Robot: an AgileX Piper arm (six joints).
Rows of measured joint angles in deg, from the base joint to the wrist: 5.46 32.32 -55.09 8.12 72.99 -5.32; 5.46 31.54 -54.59 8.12 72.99 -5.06; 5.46 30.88 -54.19 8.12 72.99 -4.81; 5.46 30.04 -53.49 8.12 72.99 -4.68; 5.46 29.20 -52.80 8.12 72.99 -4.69; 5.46 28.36 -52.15 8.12 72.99 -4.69; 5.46 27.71 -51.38 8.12 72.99 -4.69; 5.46 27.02 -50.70 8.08 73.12 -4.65; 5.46 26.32 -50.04 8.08 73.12 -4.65; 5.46 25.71 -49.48 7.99 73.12 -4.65; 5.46 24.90 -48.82 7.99 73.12 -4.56; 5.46 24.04 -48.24 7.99 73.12 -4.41; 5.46 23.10 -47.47 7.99 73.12 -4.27; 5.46 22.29 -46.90 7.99 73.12 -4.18; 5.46 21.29 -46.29 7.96 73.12 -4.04; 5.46 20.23 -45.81 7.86 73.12 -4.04; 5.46 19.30 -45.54 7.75 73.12 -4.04; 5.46 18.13 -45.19 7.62 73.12 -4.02; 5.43 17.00 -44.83 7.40 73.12 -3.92; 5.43 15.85 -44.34 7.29 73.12 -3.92; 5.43 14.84 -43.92 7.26 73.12 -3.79; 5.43 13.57 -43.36 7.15 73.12 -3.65; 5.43 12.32 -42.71 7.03 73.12 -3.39; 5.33 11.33 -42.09 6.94 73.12 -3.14
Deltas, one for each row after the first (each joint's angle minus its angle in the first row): 0.00 -0.78 0.50 0.00 0.00 0.26; 0.00 -1.44 0.90 0.00 0.00 0.51; 0.00 -2.28 1.60 0.00 0.00 0.64; 0.00 -3.12 2.29 0.00 0.00 0.63; 0.00 -3.96 2.94 0.00 0.00 0.63; 0.00 -4.61 3.71 0.00 0.00 0.63; 0.00 -5.30 4.39 -0.04 0.13 0.67; 0.00 -6.00 5.05 -0.04 0.13 0.67; 0.00 -6.61 5.61 -0.13 0.13 0.67; 0.00 -7.42 6.27 -0.13 0.13 0.76; 0.00 -8.28 6.85 -0.13 0.13 0.91; 0.00 -9.22 7.62 -0.13 0.13 1.05; 0.00 -10.03 8.19 -0.13 0.13 1.14; 0.00 -11.03 8.80 -0.16 0.13 1.28; 0.00 -12.09 9.28 -0.26 0.13 1.28; 0.00 -13.02 9.55 -0.37 0.13 1.28; 0.00 -14.19 9.90 -0.50 0.13 1.30; -0.03 -15.32 10.26 -0.72 0.13 1.40; -0.03 -16.47 10.75 -0.83 0.13 1.40; -0.03 -17.48 11.17 -0.86 0.13 1.53; -0.03 -18.75 11.73 -0.97 0.13 1.67; -0.03 -20.00 12.38 -1.09 0.13 1.93; -0.13 -20.99 13.00 -1.18 0.13 2.18
